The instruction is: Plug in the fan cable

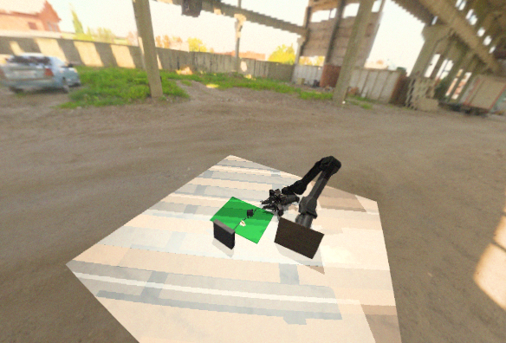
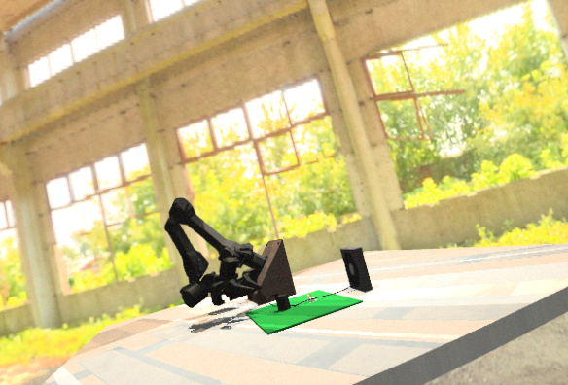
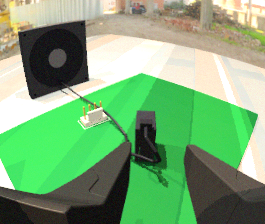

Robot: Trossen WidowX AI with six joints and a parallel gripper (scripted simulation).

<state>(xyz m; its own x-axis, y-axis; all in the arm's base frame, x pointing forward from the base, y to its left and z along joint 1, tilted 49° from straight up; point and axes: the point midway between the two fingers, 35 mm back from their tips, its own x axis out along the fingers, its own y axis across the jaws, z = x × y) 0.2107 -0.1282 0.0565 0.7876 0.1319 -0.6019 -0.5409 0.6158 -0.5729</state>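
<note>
My gripper tip is 6 cm short of the dark plug, 5 cm above it and 4 cm to the right of it. Round my gripper tip: black fan (26 cm to the left, 11 cm ahead, 1 cm below); then green board (9 cm ahead, 8 cm below, 7 cm to the left).
</note>
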